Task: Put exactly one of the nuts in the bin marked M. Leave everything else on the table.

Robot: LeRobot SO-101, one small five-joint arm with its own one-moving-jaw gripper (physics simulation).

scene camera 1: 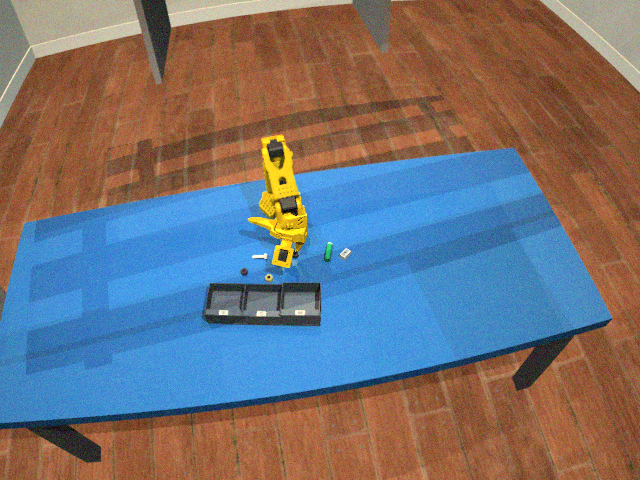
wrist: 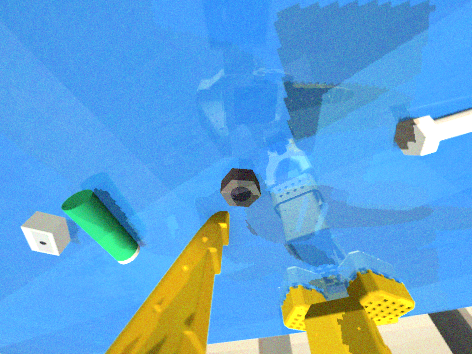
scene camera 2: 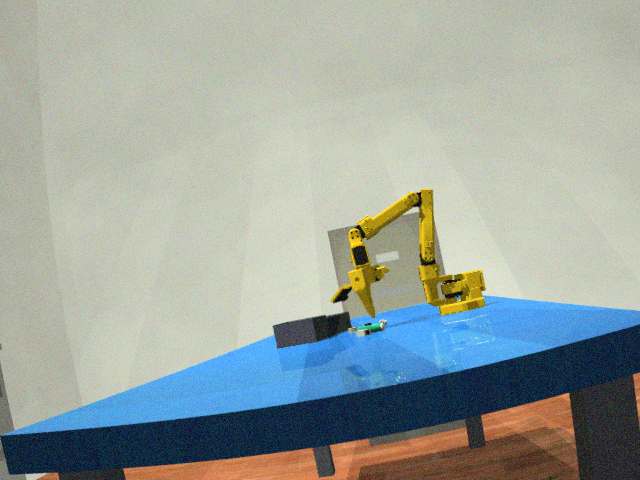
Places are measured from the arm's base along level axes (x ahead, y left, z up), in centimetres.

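Pixels of known places: hand, its tool point: [scene camera 1: 296, 250] [wrist: 228, 223] [scene camera 2: 373, 315]; arm's base, origin of its link: [wrist: 333, 289] [scene camera 2: 453, 312].
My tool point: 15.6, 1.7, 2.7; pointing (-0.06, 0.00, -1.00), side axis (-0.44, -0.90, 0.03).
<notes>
For each thing: its top centre in the pictures, then the offset to it from my tool point, as dx, dy, dz. "spot": a spot on its surface instead. Level surfaces: height alone.
- dark grey-brown hex nut, centre of its top: [wrist: 240, 194] [scene camera 1: 295, 253] -0.5, -0.3, -1.8
- black nut, centre of its top: [scene camera 1: 243, 270] +2.1, -12.9, -1.8
- brass-coloured nut, centre of its top: [scene camera 2: 352, 327] [scene camera 1: 268, 277] +5.1, -7.3, -1.8
- dark three-compartment bin row, a spot on its surface: [scene camera 2: 294, 333] spot: +15.4, +3.1, -0.3
- white bolt, centre of its top: [scene camera 1: 259, 254] -1.4, -8.7, -1.3
- green cylinder, centre of its top: [wrist: 100, 241] [scene camera 2: 371, 325] [scene camera 1: 328, 250] +0.5, +7.6, -1.3
- small white block, centre of its top: [wrist: 41, 242] [scene camera 2: 363, 329] [scene camera 1: 345, 252] +1.8, +11.5, -1.6
- blue table, height of its surface: dz -2.7
A dark grey-brown hex nut [scene camera 1: 296, 254] [scene camera 2: 368, 324] [wrist: 240, 187] lies on the table. My gripper [scene camera 1: 274, 235] [scene camera 2: 378, 292] [wrist: 284, 251] is open and empty above the table; in the wrist view its fixed jaw tip shows just below and left of this nut, with the moving jaw swung far aside. A black nut [scene camera 1: 244, 271] and a brass-coloured nut [scene camera 1: 268, 277] [scene camera 2: 352, 329] lie nearer the bins. The dark three-compartment bin row [scene camera 1: 263, 319] [scene camera 2: 294, 333] carries white labels, too small to read, so I cannot tell which is M. Its compartments look empty.
A white bolt [scene camera 1: 259, 256] [wrist: 425, 136] lies left of the gripper in scene camera 1. A green cylinder [scene camera 1: 328, 252] [wrist: 102, 227] and a small white block [scene camera 1: 345, 253] [wrist: 46, 233] lie to its right. All rest on the blue table [scene camera 1: 413, 320] [scene camera 2: 232, 392].
</notes>
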